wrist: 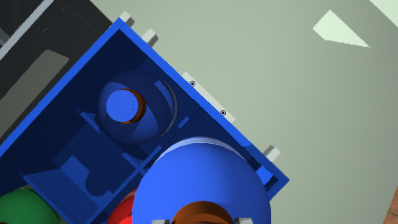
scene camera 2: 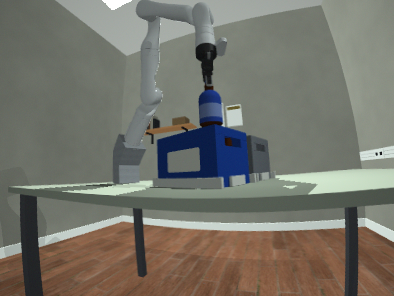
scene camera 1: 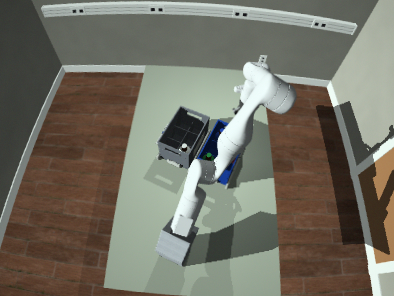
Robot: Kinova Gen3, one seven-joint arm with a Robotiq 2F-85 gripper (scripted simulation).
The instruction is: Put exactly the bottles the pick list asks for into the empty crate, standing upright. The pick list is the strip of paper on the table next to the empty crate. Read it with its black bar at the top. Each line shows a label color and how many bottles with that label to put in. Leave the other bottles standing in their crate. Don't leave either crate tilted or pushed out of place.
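A grey crate (scene camera 1: 189, 129) is visible, also in scene camera 2 (scene camera 2: 258, 154). A blue crate (scene camera 2: 200, 153) is visible, also in the wrist view (wrist: 68, 158).
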